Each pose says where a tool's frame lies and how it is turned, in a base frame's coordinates. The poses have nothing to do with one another.
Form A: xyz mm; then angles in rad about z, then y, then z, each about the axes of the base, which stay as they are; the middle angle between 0 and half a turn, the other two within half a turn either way.
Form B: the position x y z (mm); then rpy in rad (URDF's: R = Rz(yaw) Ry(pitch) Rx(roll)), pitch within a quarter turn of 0, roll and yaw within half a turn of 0. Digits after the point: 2 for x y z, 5 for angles.
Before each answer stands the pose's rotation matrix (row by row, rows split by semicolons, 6 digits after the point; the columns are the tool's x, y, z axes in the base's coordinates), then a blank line. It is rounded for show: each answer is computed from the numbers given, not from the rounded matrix.
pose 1, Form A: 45.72 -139.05 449.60 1.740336 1.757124 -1.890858
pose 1, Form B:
0.925772 -0.217609 -0.309179; -0.339784 -0.120236 -0.932786; 0.165808 0.968602 -0.185251

45.72 -139.05 449.60 1.75977 -0.16658 -0.35176
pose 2, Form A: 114.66 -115.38 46.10 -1.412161 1.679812 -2.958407
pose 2, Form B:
-0.162976 0.134413 -0.977431; 0.974053 -0.135757 -0.181081; -0.157033 -0.981582 -0.108800

114.66 -115.38 46.10 -1.68119 0.15769 1.73658
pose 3, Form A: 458.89 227.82 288.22 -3.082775 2.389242 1.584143
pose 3, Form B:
0.049051 0.998755 -0.009120; 0.729542 -0.029590 0.683296; 0.682175 -0.040170 -0.730085

458.89 227.82 288.22 -3.08663 -0.75073 1.50366
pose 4, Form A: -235.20 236.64 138.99 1.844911 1.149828 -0.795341
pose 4, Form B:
0.610004 -0.468691 0.638923; 0.752898 0.091422 -0.651757; 0.247061 0.878618 0.408644

-235.20 236.64 138.99 1.13546 -0.24965 0.88986
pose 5, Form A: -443.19 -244.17 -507.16 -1.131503 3.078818 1.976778
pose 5, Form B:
0.999114 -0.034010 -0.024775; -0.032536 -0.997807 0.057634; -0.026681 -0.056777 -0.998030

-443.19 -244.17 -507.16 -3.08476 0.02668 -0.03255
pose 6, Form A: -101.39 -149.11 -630.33 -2.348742 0.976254 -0.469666
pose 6, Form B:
-0.672947 0.038172 0.738705; -0.457306 -0.806413 -0.374927; 0.581389 -0.590120 0.560130

-101.39 -149.11 -630.33 -0.81147 -0.62043 -2.54472
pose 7, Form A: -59.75 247.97 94.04 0.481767 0.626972 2.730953
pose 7, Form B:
-0.842939 -0.009731 -0.537921; -0.138350 -0.962292 0.234206; -0.519916 0.271843 0.809808

-59.75 247.97 94.04 0.32387 0.54675 -2.97892
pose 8, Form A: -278.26 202.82 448.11 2.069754 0.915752 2.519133
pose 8, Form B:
-0.275120 0.713585 -0.644287; -0.883353 0.076886 0.462359; 0.379469 0.696337 0.609194

-278.26 202.82 448.11 0.85205 -0.38922 -1.87272
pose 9, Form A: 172.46 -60.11 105.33 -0.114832 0.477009 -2.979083
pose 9, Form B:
-0.889432 0.060281 -0.453075; -0.029718 -0.996794 -0.074284; -0.456100 -0.052606 0.888372

172.46 -60.11 105.33 -0.05915 0.47361 -3.10819
